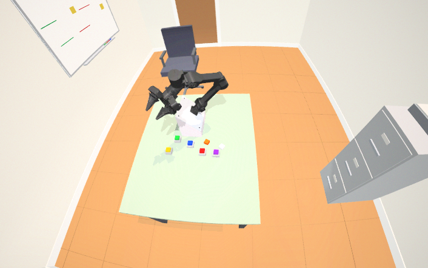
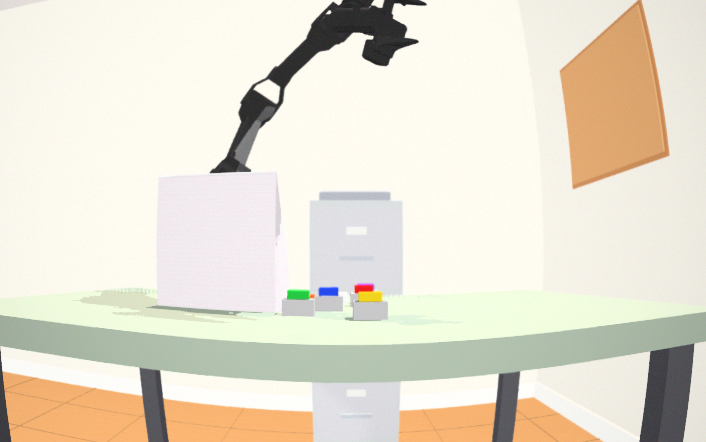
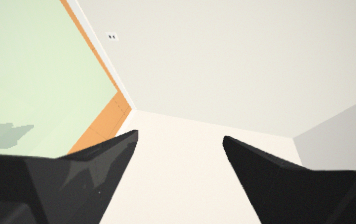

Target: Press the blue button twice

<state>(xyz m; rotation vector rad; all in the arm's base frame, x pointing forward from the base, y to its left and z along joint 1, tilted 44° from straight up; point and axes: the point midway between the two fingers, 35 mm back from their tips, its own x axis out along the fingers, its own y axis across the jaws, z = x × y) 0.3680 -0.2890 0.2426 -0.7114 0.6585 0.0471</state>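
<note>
My gripper tip is now 480 mm above the blue button, 170 mm past it and 50 mm to the right of it. Round my gripper tip: yellow button: 480 mm below, 100 mm to the right, 100 mm behind; then green button: 480 mm below, 210 mm behind, 60 mm to the right; then red button: 480 mm below, 150 mm to the left, 110 mm behind.
</note>
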